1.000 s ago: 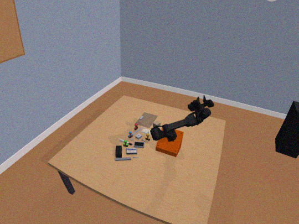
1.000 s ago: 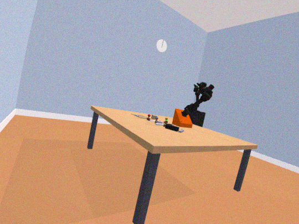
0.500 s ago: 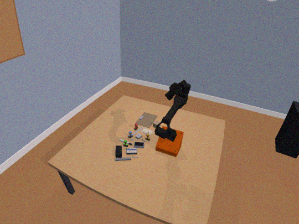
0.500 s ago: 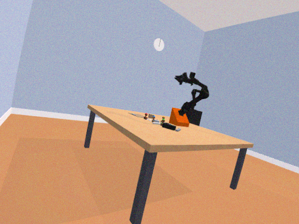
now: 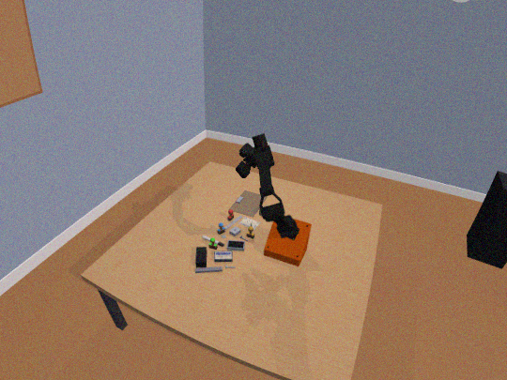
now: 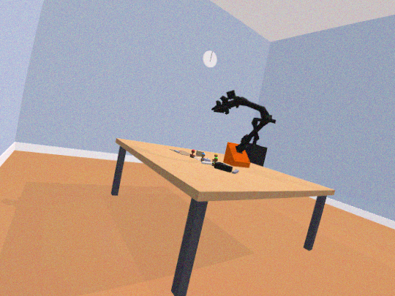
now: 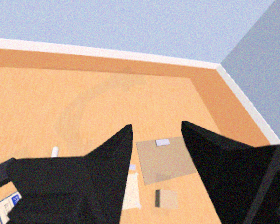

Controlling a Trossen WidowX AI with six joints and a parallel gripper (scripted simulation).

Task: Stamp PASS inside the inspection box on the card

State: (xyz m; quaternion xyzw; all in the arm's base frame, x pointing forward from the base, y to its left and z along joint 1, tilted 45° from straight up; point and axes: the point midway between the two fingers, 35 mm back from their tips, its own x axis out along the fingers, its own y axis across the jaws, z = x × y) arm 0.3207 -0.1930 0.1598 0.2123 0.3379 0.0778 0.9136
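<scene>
Right now the white marker is 390 mm below my gripper tip, 190 mm to the left of it and 30 mm ahead of it. Also, from my gripper tip: red stamp (380 mm below, 80 mm ahead, 20 mm to the right); yellow-knobbed stamp (380 mm below, 90 mm behind, 50 mm to the left); grey block (380 mm below, 70 mm to the left, 10 mm behind).
</scene>
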